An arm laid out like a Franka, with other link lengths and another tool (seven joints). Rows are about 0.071 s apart.
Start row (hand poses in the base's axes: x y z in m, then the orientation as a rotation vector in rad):
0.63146, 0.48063, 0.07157, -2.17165, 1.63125, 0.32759
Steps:
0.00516, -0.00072, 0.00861, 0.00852, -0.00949, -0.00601
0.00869, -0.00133, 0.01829, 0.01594, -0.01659, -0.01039
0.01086, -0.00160, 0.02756, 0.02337, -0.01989, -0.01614
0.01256, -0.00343, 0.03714, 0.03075, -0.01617, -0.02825
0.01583, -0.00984, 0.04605, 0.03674, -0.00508, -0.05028
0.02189, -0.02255, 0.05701, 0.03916, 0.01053, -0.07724
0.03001, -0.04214, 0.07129, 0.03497, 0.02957, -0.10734
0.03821, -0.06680, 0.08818, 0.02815, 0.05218, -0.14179
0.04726, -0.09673, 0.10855, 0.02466, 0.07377, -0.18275
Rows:
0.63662, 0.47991, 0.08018, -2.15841, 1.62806, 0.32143
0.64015, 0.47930, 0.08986, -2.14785, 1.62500, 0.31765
0.64232, 0.47903, 0.09913, -2.13676, 1.62535, 0.31777
0.64402, 0.47720, 0.10871, -2.12131, 1.63592, 0.32391
0.64729, 0.47079, 0.11762, -2.09917, 1.66105, 0.33440
0.65335, 0.45808, 0.12858, -2.07555, 1.69514, 0.34586
0.66147, 0.43849, 0.14286, -2.05378, 1.73740, 0.35536
0.66967, 0.41383, 0.15975, -2.02953, 1.78703, 0.36563
0.67872, 0.38390, 0.18012, -1.99553, 1.84022, 0.37513

